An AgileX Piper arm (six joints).
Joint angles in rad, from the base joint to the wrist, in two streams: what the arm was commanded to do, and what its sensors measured. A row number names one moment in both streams.
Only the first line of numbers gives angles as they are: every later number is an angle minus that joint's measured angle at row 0.
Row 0, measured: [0.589 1.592 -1.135 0.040 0.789 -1.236]
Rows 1 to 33, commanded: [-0.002 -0.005 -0.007 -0.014 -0.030 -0.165]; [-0.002 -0.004 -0.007 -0.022 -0.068 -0.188]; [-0.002 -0.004 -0.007 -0.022 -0.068 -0.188]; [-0.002 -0.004 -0.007 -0.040 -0.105 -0.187]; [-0.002 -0.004 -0.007 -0.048 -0.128 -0.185]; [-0.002 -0.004 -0.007 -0.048 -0.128 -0.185]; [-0.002 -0.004 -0.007 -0.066 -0.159 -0.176]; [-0.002 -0.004 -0.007 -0.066 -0.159 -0.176]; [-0.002 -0.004 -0.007 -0.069 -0.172 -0.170]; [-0.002 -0.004 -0.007 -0.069 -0.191 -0.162]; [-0.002 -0.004 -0.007 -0.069 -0.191 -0.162]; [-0.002 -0.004 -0.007 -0.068 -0.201 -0.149]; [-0.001 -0.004 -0.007 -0.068 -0.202 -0.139]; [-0.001 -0.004 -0.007 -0.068 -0.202 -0.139]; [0.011 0.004 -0.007 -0.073 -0.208 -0.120]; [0.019 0.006 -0.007 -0.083 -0.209 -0.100]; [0.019 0.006 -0.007 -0.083 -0.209 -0.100]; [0.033 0.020 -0.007 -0.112 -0.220 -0.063]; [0.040 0.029 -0.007 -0.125 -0.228 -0.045]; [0.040 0.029 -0.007 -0.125 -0.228 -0.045]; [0.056 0.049 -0.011 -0.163 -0.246 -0.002]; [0.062 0.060 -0.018 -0.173 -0.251 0.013]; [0.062 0.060 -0.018 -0.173 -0.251 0.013]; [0.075 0.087 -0.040 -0.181 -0.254 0.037]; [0.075 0.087 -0.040 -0.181 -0.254 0.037]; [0.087 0.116 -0.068 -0.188 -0.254 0.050]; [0.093 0.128 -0.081 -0.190 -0.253 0.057]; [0.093 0.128 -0.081 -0.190 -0.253 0.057]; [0.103 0.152 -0.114 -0.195 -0.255 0.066]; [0.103 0.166 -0.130 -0.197 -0.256 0.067]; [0.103 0.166 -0.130 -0.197 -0.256 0.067]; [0.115 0.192 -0.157 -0.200 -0.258 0.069]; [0.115 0.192 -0.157 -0.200 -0.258 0.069]
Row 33, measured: [0.102 0.160 -0.118 -0.188 -0.247 0.055]
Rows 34 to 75, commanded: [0.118 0.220 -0.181 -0.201 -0.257 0.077]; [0.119 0.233 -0.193 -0.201 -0.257 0.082]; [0.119 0.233 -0.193 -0.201 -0.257 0.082]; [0.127 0.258 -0.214 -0.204 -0.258 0.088]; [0.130 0.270 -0.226 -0.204 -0.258 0.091]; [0.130 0.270 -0.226 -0.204 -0.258 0.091]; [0.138 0.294 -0.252 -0.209 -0.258 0.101]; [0.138 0.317 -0.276 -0.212 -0.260 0.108]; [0.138 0.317 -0.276 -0.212 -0.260 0.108]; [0.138 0.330 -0.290 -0.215 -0.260 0.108]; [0.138 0.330 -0.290 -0.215 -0.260 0.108]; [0.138 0.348 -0.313 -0.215 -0.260 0.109]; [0.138 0.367 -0.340 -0.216 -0.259 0.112]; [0.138 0.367 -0.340 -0.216 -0.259 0.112]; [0.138 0.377 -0.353 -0.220 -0.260 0.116]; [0.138 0.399 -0.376 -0.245 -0.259 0.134]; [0.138 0.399 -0.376 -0.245 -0.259 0.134]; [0.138 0.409 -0.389 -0.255 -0.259 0.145]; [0.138 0.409 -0.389 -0.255 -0.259 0.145]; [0.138 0.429 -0.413 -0.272 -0.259 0.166]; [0.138 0.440 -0.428 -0.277 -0.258 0.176]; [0.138 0.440 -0.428 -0.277 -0.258 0.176]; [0.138 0.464 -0.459 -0.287 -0.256 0.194]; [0.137 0.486 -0.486 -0.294 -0.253 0.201]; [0.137 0.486 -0.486 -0.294 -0.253 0.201]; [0.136 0.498 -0.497 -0.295 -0.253 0.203]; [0.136 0.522 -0.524 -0.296 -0.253 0.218]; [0.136 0.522 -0.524 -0.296 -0.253 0.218]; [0.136 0.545 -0.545 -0.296 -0.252 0.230]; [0.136 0.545 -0.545 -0.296 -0.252 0.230]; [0.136 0.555 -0.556 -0.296 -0.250 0.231]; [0.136 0.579 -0.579 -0.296 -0.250 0.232]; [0.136 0.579 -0.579 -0.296 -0.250 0.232]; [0.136 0.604 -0.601 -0.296 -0.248 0.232]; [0.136 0.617 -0.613 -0.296 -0.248 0.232]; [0.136 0.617 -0.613 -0.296 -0.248 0.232]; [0.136 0.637 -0.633 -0.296 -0.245 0.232]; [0.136 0.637 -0.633 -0.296 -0.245 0.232]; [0.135 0.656 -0.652 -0.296 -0.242 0.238]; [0.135 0.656 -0.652 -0.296 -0.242 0.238]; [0.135 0.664 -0.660 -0.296 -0.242 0.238]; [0.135 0.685 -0.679 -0.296 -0.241 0.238]
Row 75, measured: [0.138 0.662 -0.652 -0.291 -0.250 0.224]
